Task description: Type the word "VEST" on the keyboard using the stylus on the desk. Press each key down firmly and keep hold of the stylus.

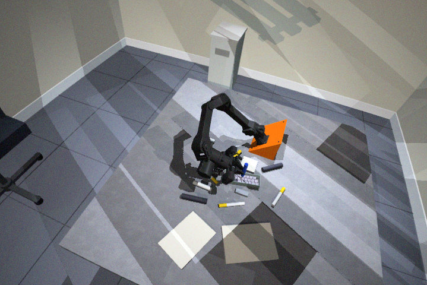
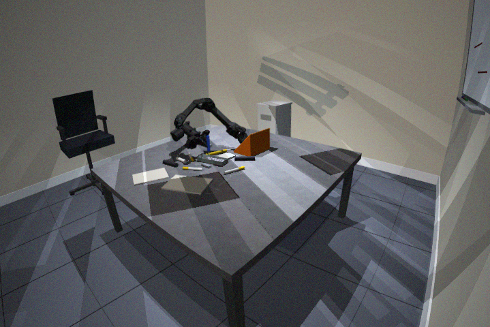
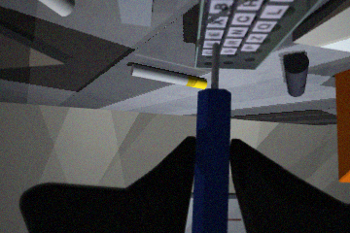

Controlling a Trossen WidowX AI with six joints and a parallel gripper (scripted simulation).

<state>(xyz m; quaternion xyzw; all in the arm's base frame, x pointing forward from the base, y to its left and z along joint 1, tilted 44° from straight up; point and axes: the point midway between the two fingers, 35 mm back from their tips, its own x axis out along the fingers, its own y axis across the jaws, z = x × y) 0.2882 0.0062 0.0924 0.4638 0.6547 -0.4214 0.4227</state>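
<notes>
The grey block is 50 mm ahead of my gripper tip, 30 mm to the left of it and 100 mm below it. The rest, counted from my gripper tip: blue stylus: 20 mm below; then white pad: 130 mm behind, 100 mm below.
</notes>
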